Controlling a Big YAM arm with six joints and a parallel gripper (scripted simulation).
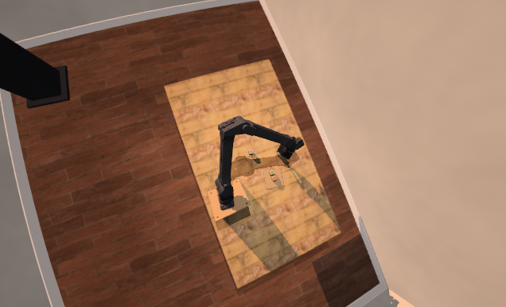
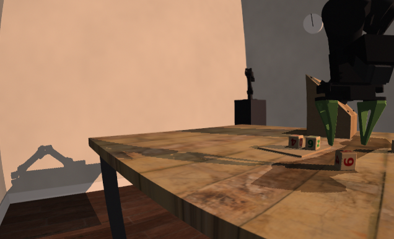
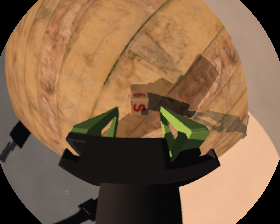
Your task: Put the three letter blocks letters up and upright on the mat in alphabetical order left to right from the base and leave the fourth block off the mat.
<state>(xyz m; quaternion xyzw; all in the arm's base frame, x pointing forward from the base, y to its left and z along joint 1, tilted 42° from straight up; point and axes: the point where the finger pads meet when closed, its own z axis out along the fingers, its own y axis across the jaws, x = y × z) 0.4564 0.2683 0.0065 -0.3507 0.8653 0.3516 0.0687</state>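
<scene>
My gripper is now 10 cm past the thin brown mat, 17 cm to the left of it and 5 cm above it. Also, from my hand: block: 11 cm behind, 12 cm to the right, 3 cm below.
</scene>
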